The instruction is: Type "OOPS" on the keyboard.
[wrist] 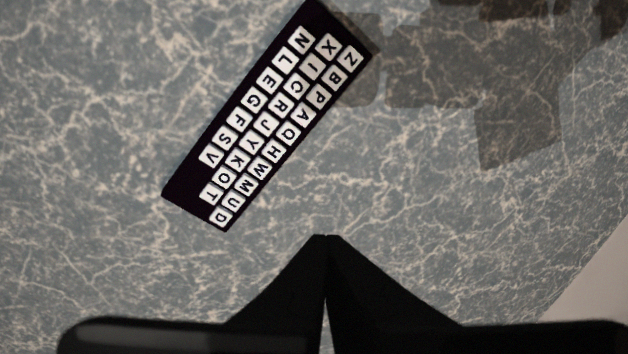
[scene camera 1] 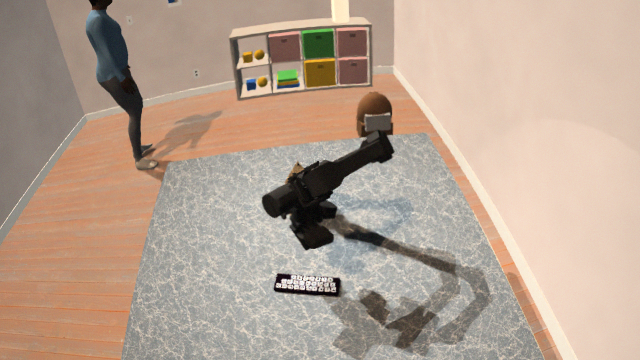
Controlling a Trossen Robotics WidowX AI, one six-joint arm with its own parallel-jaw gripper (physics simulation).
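Note:
A black keyboard with white letter keys lies flat on the grey marbled surface. In the wrist view it runs diagonally, upper right to lower left. The O key is near its lower left end, between K and T. The P key is in the outer row between B and A, and the S key is between F and V. My gripper is shut and empty, its fingertips together. It hangs above the surface, apart from the keyboard. The fingertips are hard to make out in the scene view.
The black arm reaches over the grey marbled mat and casts a shadow right of the keyboard. A person stands at the left on the wood floor. A cube shelf is at the back wall, with a brown backpack nearer.

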